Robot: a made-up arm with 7 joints. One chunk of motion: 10 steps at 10 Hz.
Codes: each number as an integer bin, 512 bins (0 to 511) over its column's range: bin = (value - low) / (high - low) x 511, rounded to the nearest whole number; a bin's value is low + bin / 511 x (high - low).
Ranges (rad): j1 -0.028..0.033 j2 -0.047..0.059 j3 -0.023..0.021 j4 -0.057..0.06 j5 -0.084..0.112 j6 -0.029..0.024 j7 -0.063..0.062
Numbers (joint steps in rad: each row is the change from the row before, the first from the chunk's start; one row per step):
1: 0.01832 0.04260 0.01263 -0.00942 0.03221 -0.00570 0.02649
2: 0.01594 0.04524 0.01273 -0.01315 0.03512 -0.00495 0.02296
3: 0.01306 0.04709 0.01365 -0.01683 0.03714 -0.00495 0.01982
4: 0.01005 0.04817 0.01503 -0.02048 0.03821 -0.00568 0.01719
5: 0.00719 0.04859 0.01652 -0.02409 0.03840 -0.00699 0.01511
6: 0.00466 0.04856 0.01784 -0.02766 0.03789 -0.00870 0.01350
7: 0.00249 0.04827 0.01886 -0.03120 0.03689 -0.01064 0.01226
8: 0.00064 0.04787 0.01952 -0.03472 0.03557 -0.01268 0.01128
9: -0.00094 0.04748 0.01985 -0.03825 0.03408 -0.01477 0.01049
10: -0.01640 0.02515 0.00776 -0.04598 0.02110 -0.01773 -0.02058
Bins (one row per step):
1: 388 432 414 208 303 225 366
2: 368 445 415 192 311 232 351
3: 344 454 426 175 316 232 339
4: 319 459 442 160 319 225 328
5: 295 461 459 144 319 212 319
6: 274 461 474 128 318 196 313
7: 255 459 486 113 315 177 308
8: 240 457 494 97 312 157 304
9: 227 455 498 82 308 137 300
10: 97 348 357 48 274 109 173

